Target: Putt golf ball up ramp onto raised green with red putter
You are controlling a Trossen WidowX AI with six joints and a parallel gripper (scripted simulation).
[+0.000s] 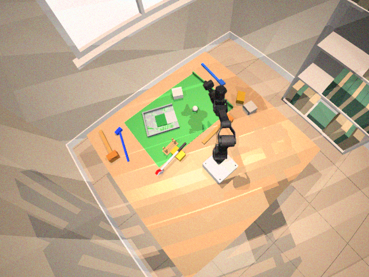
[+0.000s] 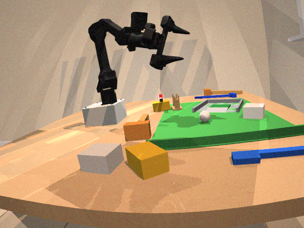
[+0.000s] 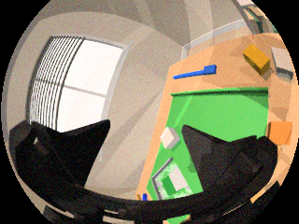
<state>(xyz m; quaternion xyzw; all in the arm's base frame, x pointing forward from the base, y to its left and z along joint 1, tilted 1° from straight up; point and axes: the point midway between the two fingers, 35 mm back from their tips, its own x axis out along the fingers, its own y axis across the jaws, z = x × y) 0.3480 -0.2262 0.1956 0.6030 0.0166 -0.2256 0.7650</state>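
My gripper tip is 420 mm to the right of the wooden stand, 250 mm above it and 70 mm past it. From my gripper tip the other things lie so: green mat (280 mm below, 200 mm to the left, 100 mm ahead); white golf ball (260 mm below, 80 mm to the left, 40 mm ahead); red putter (480 mm to the left, 230 mm below, 160 mm behind).
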